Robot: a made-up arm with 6 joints. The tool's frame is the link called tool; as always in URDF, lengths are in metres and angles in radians. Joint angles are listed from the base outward. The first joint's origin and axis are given. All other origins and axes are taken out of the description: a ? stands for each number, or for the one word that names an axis. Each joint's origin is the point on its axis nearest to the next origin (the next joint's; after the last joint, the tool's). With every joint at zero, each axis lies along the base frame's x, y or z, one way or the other. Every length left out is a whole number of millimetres.
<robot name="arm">
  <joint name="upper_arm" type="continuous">
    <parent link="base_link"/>
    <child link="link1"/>
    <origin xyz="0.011 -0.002 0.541"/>
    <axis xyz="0 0 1"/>
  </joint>
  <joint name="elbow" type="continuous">
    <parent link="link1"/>
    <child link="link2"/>
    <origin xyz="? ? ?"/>
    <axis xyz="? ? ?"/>
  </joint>
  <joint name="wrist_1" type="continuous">
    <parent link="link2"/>
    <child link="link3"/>
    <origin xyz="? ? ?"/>
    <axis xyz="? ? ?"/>
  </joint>
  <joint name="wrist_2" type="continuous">
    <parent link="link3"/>
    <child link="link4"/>
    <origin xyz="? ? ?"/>
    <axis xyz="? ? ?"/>
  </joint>
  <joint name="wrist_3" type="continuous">
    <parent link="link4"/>
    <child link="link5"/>
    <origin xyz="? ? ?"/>
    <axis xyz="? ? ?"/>
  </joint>
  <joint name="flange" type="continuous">
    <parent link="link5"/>
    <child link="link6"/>
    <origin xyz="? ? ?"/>
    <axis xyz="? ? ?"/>
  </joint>
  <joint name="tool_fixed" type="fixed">
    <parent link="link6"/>
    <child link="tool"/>
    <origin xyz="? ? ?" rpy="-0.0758 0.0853 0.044"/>
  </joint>
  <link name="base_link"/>
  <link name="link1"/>
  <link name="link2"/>
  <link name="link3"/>
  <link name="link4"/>
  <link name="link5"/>
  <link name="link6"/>
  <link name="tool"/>
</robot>
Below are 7 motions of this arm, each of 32 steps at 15 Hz.
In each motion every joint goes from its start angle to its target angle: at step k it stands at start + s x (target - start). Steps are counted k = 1, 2, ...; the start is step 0. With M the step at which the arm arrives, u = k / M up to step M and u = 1 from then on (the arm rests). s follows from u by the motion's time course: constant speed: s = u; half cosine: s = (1 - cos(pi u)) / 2; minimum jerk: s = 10 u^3 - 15 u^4 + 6 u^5.
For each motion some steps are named. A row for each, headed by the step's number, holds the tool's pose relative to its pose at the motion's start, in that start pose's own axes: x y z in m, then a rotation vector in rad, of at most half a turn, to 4 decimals.
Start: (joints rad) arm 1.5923 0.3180 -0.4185 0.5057 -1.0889 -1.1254
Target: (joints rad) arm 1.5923 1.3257 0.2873 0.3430 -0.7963 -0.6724
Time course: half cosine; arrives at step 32
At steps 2, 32:
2: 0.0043 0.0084 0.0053 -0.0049 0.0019 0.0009
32: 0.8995 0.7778 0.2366 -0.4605 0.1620 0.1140

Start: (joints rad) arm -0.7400 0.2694 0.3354 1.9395 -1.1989 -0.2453
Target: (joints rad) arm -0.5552 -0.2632 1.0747 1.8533 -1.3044 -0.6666
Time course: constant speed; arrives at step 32
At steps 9, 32:
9: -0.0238 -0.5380 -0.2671 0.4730 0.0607 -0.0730
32: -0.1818 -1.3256 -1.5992 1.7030 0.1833 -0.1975

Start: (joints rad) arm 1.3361 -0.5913 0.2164 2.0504 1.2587 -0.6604
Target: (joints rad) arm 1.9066 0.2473 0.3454 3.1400 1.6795 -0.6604
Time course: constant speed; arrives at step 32
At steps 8, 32:
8: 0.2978 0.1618 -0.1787 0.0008 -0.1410 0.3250
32: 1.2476 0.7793 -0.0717 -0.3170 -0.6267 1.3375

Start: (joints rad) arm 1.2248 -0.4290 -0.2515 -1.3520 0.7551 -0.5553
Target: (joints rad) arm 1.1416 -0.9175 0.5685 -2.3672 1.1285 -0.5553
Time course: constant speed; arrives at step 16
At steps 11, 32:
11: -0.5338 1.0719 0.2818 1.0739 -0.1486 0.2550
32: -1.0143 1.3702 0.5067 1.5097 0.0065 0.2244

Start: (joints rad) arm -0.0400 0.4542 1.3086 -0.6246 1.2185 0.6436
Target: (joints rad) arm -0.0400 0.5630 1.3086 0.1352 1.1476 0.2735
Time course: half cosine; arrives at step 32
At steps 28, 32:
28: -0.2034 0.1245 -0.1271 -0.0225 -0.1999 0.6559
32: -0.2140 0.1289 -0.1334 -0.0240 -0.2027 0.6834

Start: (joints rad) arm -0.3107 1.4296 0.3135 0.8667 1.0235 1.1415
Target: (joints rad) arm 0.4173 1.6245 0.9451 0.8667 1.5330 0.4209
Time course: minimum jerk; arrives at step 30
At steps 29, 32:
29: 0.5270 -0.5384 1.6278 0.4093 -1.1833 -0.4438
32: 0.5269 -0.5386 1.6285 0.4094 -1.1838 -0.4438

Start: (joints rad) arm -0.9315 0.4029 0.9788 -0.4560 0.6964 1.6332
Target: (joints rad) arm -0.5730 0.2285 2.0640 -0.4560 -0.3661 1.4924
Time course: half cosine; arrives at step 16
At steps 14, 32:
14: -0.2723 -1.6570 0.4474 0.5414 -0.5802 -0.0324
32: -0.3078 -1.7154 0.4273 0.5531 -0.6014 -0.0383

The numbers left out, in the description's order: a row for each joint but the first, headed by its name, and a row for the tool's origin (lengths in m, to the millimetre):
elbow: xyz 0.222 0.049 0, axis 0 1 0
wrist_1: xyz -0.016 0 1.161, axis 0 -1 0
wrist_2: xyz 1.272 0 0.131, axis -1 0 0
wrist_3: xyz 0 -0.033 0.027, axis 0 -1 0
flange: xyz 0.234 0 -0.006, axis -1 0 0
tool: xyz 0 0.002 -0.003

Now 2 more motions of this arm.
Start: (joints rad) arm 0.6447 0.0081 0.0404 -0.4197 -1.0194 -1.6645
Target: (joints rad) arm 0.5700 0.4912 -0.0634 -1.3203 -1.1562 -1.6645
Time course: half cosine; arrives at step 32
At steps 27, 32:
27: 0.7228 -0.1322 0.3836 0.8743 0.4755 -0.3831
32: 0.7606 -0.1480 0.4106 0.9348 0.5021 -0.3931

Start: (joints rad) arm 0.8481 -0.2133 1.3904 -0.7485 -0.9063 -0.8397
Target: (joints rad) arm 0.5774 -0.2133 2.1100 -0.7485 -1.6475 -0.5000
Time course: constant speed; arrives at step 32
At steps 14, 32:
14: -0.2196 0.2603 -0.2056 -0.3950 0.1090 -0.0945
32: -0.4892 0.4241 -0.6083 -0.9166 0.2264 -0.2963

